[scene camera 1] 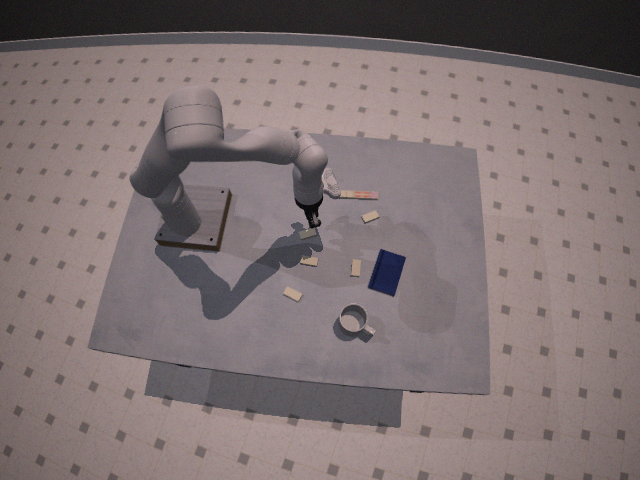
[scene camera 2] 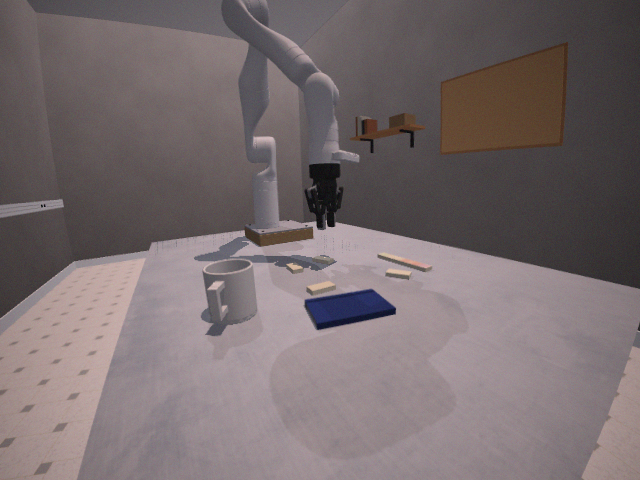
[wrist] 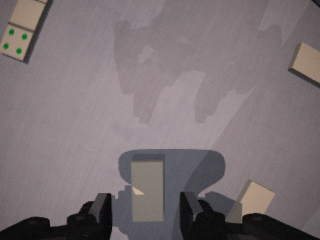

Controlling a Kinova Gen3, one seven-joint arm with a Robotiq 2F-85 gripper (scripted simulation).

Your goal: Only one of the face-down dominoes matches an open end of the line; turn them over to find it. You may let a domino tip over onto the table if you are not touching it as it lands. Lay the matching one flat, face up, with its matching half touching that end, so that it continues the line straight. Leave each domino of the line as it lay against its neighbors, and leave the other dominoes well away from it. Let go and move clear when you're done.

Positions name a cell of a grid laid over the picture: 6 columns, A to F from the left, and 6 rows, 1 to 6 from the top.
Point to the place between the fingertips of the gripper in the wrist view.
C6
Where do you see a cream domino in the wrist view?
At C5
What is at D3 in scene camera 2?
The gripper.
